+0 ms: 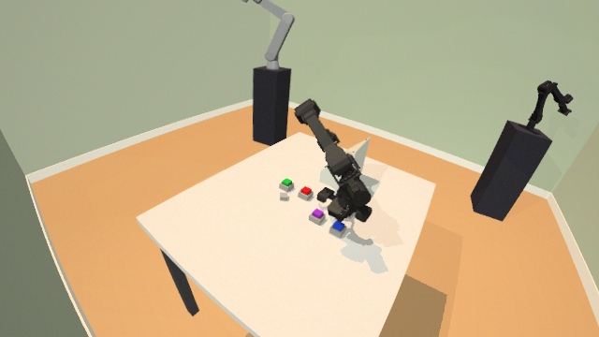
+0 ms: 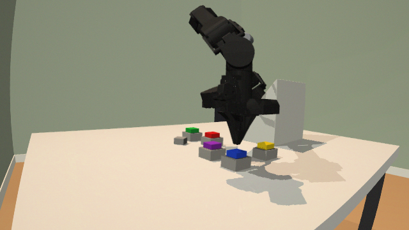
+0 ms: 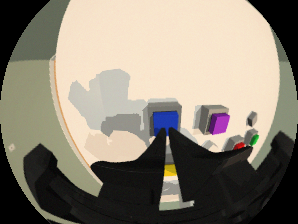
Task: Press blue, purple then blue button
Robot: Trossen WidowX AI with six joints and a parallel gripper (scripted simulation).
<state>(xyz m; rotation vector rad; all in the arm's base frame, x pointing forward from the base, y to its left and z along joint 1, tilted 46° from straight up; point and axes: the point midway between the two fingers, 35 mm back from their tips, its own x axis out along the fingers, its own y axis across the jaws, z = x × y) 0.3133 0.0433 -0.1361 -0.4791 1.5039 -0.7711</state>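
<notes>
The blue button lies 20 mm below my gripper tip. Also, from my gripper tip: red button 190 mm to the right, 130 mm behind, 20 mm below; then yellow button 120 mm behind, 20 mm below; then purple button 90 mm to the right, 20 mm below, 20 mm behind.
</notes>
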